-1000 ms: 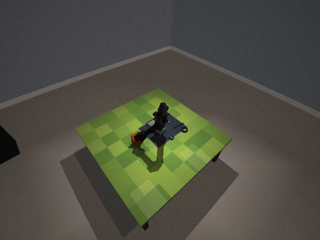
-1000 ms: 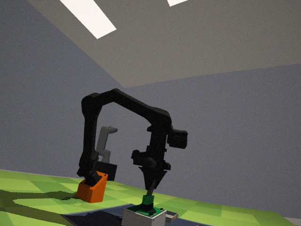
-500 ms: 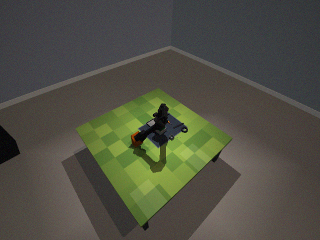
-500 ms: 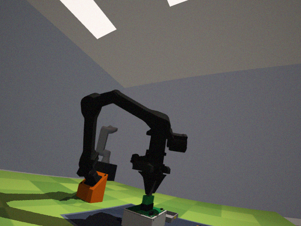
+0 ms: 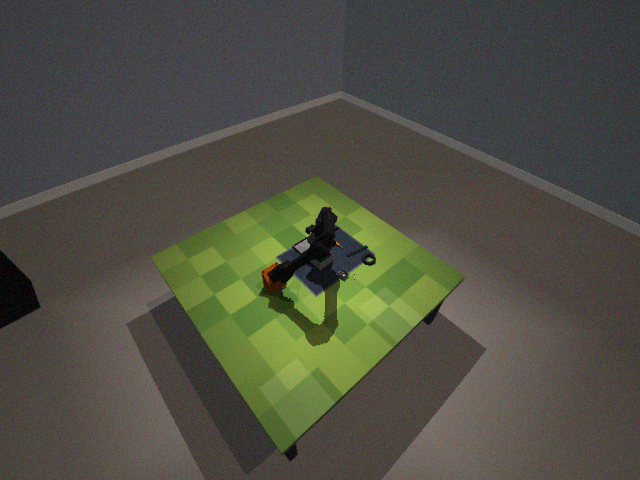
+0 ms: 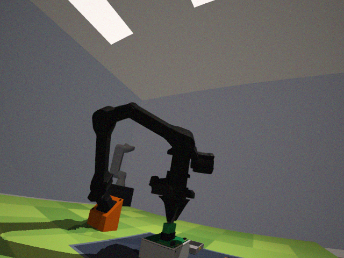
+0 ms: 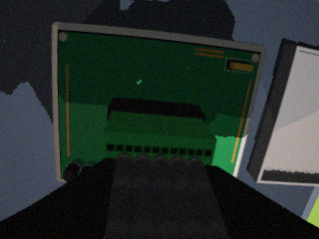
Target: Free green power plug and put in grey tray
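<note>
Now: gripper tip 1 cm above the green power plug. Round my gripper tip: dark mat: 5 cm ahead, 10 cm below; then dark bar: 21 cm ahead, 11 cm to the right, 10 cm below.
</note>
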